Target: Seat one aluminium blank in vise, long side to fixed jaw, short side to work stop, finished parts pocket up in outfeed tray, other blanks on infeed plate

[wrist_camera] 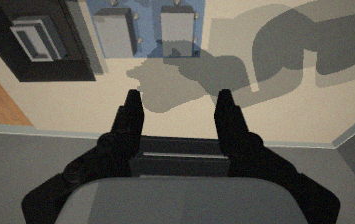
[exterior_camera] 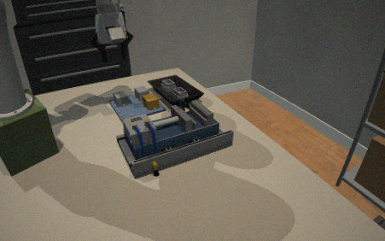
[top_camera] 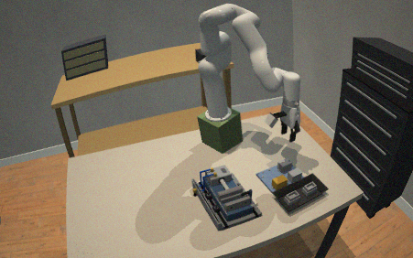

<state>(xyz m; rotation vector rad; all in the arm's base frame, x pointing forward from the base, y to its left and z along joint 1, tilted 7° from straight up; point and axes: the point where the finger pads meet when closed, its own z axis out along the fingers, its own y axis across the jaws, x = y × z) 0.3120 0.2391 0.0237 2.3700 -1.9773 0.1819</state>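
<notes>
The brass blank is 170 mm below my hand, 110 mm ahead of it and 70 mm to the right of it.
</notes>
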